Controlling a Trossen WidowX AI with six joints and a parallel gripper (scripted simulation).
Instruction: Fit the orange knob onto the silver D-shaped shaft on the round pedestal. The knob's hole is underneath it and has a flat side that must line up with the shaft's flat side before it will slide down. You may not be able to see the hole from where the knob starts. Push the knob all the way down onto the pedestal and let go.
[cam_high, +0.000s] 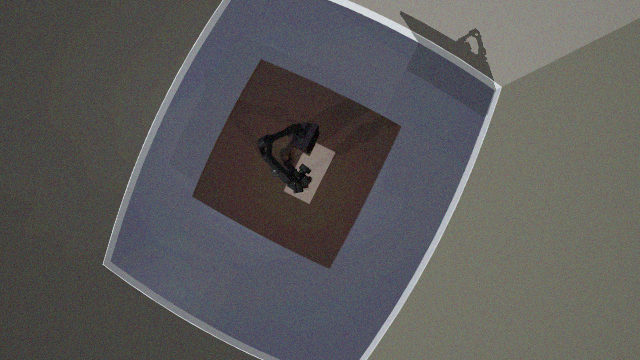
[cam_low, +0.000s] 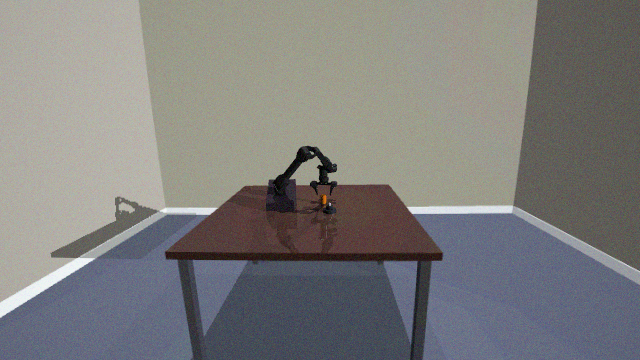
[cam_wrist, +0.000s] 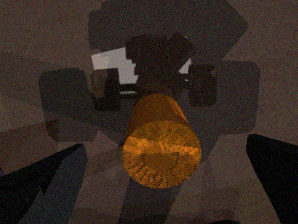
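My gripper tip is 1 cm above the orange knob. The rest, counted from my gripper tip: dark round pedestal (19 cm to the right, 5 cm ahead, 3 cm below).
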